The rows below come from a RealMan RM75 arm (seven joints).
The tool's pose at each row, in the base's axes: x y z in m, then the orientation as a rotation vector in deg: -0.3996 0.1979 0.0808 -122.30 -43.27 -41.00; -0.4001 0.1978 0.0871 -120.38 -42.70 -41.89; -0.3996 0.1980 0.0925 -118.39 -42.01 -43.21; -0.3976 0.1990 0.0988 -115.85 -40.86 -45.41; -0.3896 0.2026 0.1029 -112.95 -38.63 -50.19; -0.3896 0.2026 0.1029 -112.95 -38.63 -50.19; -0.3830 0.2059 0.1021 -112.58 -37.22 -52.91; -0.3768 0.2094 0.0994 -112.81 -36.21 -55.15; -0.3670 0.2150 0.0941 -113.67 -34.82 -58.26
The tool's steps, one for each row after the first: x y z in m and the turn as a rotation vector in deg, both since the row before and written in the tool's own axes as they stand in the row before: 0.0040 -0.0032 -0.0038 1.27 1.54 0.01; 0.0042 -0.0023 -0.0026 1.13 1.87 -0.07; 0.0061 -0.0021 -0.0018 1.17 2.80 -0.12; 0.0089 0.0020 0.0034 0.18 4.86 -0.47; 0.0000 0.0000 0.0000 0.00 0.00 0.00; 0.0038 0.0036 0.0053 -1.06 2.23 -0.21; 0.0018 0.0040 0.0062 -1.32 1.52 -0.30; 0.0018 0.0065 0.0105 -2.31 1.81 -0.47
